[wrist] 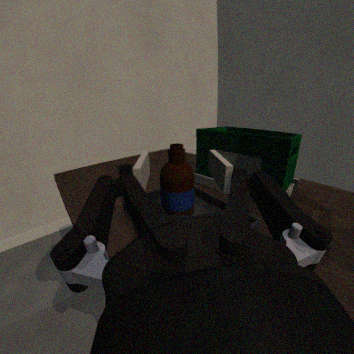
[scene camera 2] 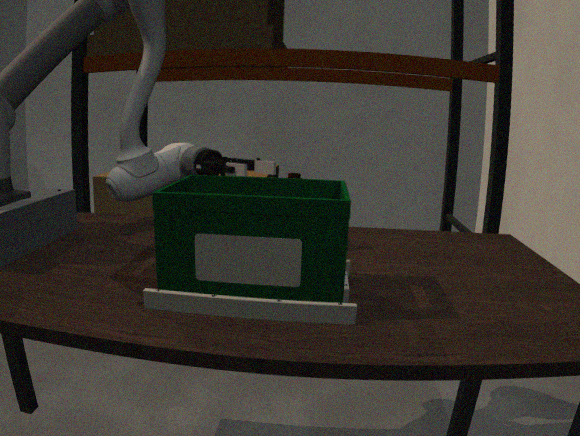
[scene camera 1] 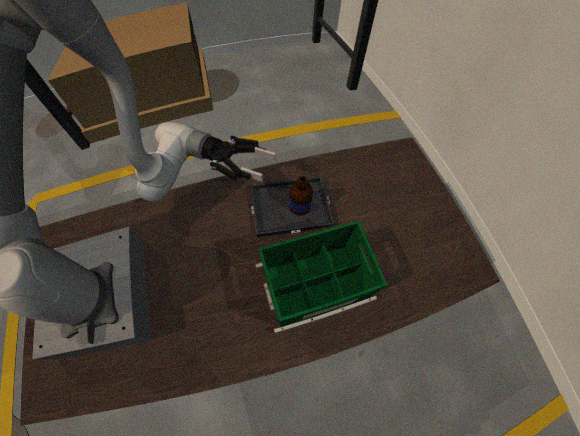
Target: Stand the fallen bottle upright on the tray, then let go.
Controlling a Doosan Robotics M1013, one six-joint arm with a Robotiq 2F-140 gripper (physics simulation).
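Frame: origin at the arm's base, x ahead, y left, z up, level; centimetres.
Seen in the pictures: gripper, between the fingertips: [wrist: 178, 160] [scene camera 2: 260, 169] [scene camera 1: 268, 167]; arm's base, origin of its link: [scene camera 1: 88, 299].
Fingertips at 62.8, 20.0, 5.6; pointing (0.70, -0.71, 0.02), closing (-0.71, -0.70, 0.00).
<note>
Offsets run from my fingertips to a thing's top centre, as dx, dy, dz. "spot": to the spot under its first point.
A brown bottle @(+7.7, -7.9, +0.4) [scene camera 1: 301, 194] [wrist: 177, 181] with a blue label stands upright on the dark tray @(spot: -5.2, -14.6, -13.2) [scene camera 1: 270, 232], right of the tray's middle in scene camera 1. In scene camera 2 the top of the bottle [scene camera 2: 294, 175] shows above the green crate's rim; the rest of it and the tray are hidden. My gripper [scene camera 1: 268, 165] [wrist: 178, 160] is open and empty. It is drawn back from the bottle, to its left and a little behind in scene camera 1, with its fingers pointing toward it. In the wrist view the bottle shows beyond the fingertips, apart from them.
A green crate @(+1.8, -34.7, +1.9) [scene camera 1: 327, 272] [scene camera 2: 250, 215] [wrist: 287, 160] with compartments stands beside the tray, with pale strips @(spot: +1.0, -44.6, -12.6) [scene camera 1: 327, 314] [scene camera 2: 250, 306] along its base. A large brown box [scene camera 1: 150, 85] is beyond the table. Black rack posts [scene camera 1: 361, 47] [scene camera 2: 500, 120] stand behind.
</note>
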